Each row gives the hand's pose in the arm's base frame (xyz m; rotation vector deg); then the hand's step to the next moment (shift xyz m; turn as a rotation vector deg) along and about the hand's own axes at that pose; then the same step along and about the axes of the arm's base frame.
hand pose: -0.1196 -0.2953 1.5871 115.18 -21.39 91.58
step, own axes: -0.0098 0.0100 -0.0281 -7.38 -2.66 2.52
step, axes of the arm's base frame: -0.0306 0.0067 -0.0028 1.54 -0.09 -8.09
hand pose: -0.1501 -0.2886 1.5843 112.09 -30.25 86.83
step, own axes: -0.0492 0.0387 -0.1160 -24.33 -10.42 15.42
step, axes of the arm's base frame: -0.1217 0.0467 -0.0196 11.25 -3.86 -28.23
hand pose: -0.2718 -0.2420 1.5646 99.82 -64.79 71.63
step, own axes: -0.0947 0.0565 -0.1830 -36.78 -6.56 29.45
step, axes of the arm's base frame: -0.1296 0.1662 -0.0352 10.59 -14.74 -43.97
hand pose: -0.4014 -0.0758 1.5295 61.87 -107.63 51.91
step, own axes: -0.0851 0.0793 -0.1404 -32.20 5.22 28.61
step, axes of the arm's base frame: -0.0047 0.1803 -0.0269 -1.36 -11.07 -41.93
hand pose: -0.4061 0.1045 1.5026 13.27 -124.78 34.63
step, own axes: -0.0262 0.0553 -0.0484 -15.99 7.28 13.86
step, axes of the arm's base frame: 0.0296 0.0709 -0.0137 -2.14 -1.27 -22.24
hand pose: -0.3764 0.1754 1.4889 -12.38 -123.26 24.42
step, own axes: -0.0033 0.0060 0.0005 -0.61 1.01 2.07
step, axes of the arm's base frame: 0.0015 0.0044 -0.0050 -1.34 0.29 -1.95
